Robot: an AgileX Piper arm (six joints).
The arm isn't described. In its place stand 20 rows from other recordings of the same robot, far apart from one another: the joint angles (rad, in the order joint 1, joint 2, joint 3, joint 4, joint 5, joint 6), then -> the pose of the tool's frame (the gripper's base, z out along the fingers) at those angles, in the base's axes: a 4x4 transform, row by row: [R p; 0 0 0 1], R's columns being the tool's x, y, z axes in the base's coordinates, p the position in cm.
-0.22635, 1.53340, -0.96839, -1.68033, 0.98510, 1.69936 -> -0.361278 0.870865 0.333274 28.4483; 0.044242 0.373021 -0.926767 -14.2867; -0.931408 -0.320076 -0.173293 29.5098; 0 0 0 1
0.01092, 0.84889, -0.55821, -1.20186, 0.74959, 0.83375 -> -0.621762 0.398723 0.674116 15.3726; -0.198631 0.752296 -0.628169 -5.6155; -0.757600 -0.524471 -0.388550 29.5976; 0 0 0 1
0.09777, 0.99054, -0.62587, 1.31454, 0.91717, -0.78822 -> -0.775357 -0.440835 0.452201 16.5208; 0.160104 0.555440 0.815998 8.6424; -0.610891 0.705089 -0.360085 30.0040; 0 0 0 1
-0.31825, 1.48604, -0.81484, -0.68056, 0.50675, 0.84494 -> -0.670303 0.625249 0.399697 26.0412; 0.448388 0.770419 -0.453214 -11.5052; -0.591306 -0.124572 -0.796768 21.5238; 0 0 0 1
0.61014, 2.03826, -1.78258, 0.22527, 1.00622, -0.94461 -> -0.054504 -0.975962 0.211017 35.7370; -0.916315 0.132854 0.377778 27.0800; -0.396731 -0.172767 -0.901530 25.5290; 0 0 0 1
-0.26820, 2.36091, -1.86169, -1.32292, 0.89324, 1.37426 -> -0.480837 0.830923 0.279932 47.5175; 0.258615 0.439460 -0.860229 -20.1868; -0.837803 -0.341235 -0.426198 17.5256; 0 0 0 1
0.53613, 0.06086, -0.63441, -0.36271, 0.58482, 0.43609 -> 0.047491 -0.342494 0.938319 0.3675; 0.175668 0.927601 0.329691 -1.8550; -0.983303 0.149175 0.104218 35.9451; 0 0 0 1
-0.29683, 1.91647, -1.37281, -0.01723, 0.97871, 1.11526 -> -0.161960 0.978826 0.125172 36.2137; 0.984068 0.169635 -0.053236 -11.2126; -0.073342 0.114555 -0.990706 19.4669; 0 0 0 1
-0.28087, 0.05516, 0.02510, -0.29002, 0.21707, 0.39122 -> -0.155068 0.353351 0.922549 5.5846; 0.156341 0.930854 -0.330253 -2.1945; -0.975454 0.093021 -0.199589 18.2689; 0 0 0 1
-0.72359, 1.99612, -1.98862, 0.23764, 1.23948, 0.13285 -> -0.547877 0.708238 0.445230 34.0217; 0.757073 0.646194 -0.096300 -27.3531; -0.355908 0.284311 -0.890223 32.5176; 0 0 0 1
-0.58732, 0.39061, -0.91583, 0.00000, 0.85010, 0.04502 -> -0.170854 0.562391 0.809027 2.8765; 0.167799 0.825714 -0.538554 -1.9148; -0.970903 0.043740 -0.235445 40.6940; 0 0 0 1
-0.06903, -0.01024, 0.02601, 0.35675, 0.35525, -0.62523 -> -0.234879 -0.120500 0.964527 5.3612; -0.267383 0.962015 0.055074 0.7374; -0.934526 -0.244962 -0.258177 17.5053; 0 0 0 1
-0.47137, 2.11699, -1.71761, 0.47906, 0.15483, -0.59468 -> -0.432172 0.346478 0.832574 45.4480; 0.085665 0.934843 -0.344571 -22.4384; -0.897713 -0.077592 -0.433694 24.8698; 0 0 0 1
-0.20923, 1.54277, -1.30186, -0.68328, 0.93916, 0.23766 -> -0.884466 0.282702 0.371212 30.9481; 0.004069 0.800205 -0.599713 -11.3115; -0.466586 -0.528916 -0.708904 32.5197; 0 0 0 1
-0.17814, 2.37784, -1.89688, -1.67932, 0.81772, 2.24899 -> 0.166805 0.835930 0.522873 51.0801; 0.317665 0.456464 -0.831101 -15.9032; -0.933416 0.304730 -0.189405 19.7292; 0 0 0 1
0.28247, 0.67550, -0.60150, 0.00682, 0.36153, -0.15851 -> -0.281436 -0.327336 0.902023 13.4135; -0.239479 0.934233 0.264306 3.9159; -0.929217 -0.141630 -0.341317 32.3951; 0 0 0 1
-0.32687, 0.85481, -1.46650, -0.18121, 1.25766, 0.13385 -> -0.461490 0.491616 0.738472 8.7653; 0.236969 0.870479 -0.431407 -4.6192; -0.854911 -0.024095 -0.518215 49.2401; 0 0 0 1
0.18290, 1.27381, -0.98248, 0.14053, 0.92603, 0.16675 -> -0.916247 -0.000093 0.400613 23.7333; 0.082077 0.978744 0.187947 5.4259; -0.392115 0.205087 -0.896763 29.3432; 0 0 0 1
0.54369, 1.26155, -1.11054, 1.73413, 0.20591, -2.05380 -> 0.186938 -0.653501 0.733479 24.0030; -0.242894 0.692711 0.679083 16.6539; -0.951870 -0.305104 -0.029237 40.7048; 0 0 0 1
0.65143, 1.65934, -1.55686, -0.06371, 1.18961, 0.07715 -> -0.772733 -0.547940 0.320383 27.9246; -0.522152 0.835745 0.169965 20.6152; -0.360889 -0.035951 -0.931916 33.4228; 0 0 0 1
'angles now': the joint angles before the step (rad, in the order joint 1, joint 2, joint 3, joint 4, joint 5, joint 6). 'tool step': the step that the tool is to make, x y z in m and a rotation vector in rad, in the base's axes. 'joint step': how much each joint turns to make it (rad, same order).
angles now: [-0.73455, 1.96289, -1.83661, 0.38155, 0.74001, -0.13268]
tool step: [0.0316, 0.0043, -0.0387, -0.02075, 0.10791, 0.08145]
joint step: [0.05880, 0.11372, -0.05521, -0.07374, 0.01531, -0.01816]
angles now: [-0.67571, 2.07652, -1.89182, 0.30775, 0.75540, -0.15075]
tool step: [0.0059, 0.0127, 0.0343, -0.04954, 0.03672, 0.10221]
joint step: [0.02761, 0.00411, -0.14789, -0.03692, 0.15712, -0.03974]
